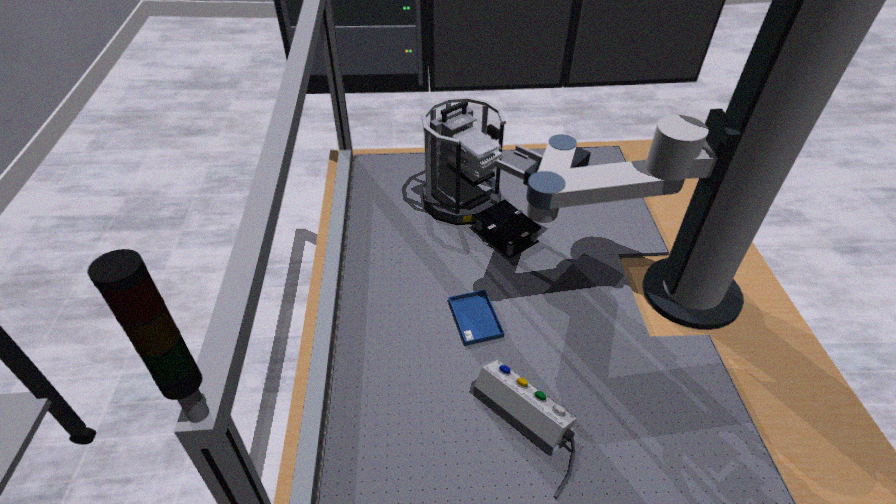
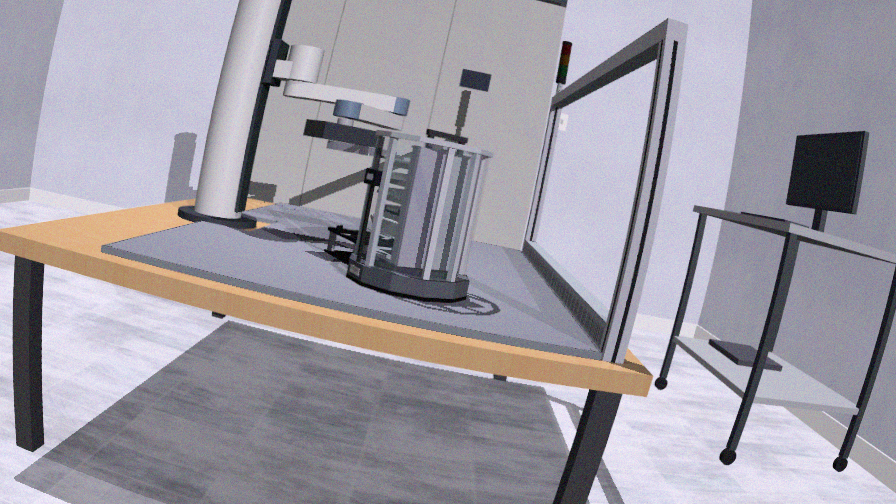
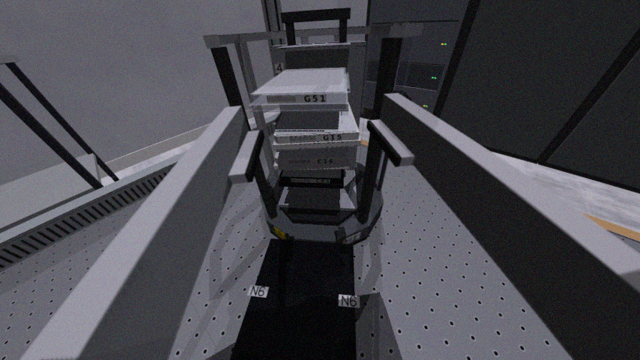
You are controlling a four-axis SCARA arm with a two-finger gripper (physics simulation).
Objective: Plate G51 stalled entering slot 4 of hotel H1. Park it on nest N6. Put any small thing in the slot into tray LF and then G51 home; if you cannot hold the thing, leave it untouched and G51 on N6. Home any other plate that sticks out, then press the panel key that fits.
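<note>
White plate G51 (image 1: 479, 142) (image 3: 306, 89) juts forward out of hotel H1 (image 2: 413, 285) (image 3: 388, 75), near the slot label 4. Plate G15 (image 3: 317, 136) is below it, then C16 (image 3: 315, 161) and a dark plate (image 3: 312, 180). How far G15 sticks out is hard to tell. Black nest N6 (image 1: 501, 219) (image 3: 320, 265) stands at the hotel's foot, with no plate on it. My gripper (image 1: 506, 157) (image 3: 315, 115) is shut with nothing between its fingers, in front of the hotel and short of G51. No small thing can be made out in the slot. The blue tray (image 1: 477, 318) has an unreadable label.
The key panel (image 1: 523, 407) with blue, yellow, green and white keys stands beyond the tray, its cable at one end. The arm's column (image 1: 729, 206) (image 2: 228, 112) stands at the table's side. A framed guard (image 1: 341, 238) (image 2: 642, 188) runs along the opposite edge.
</note>
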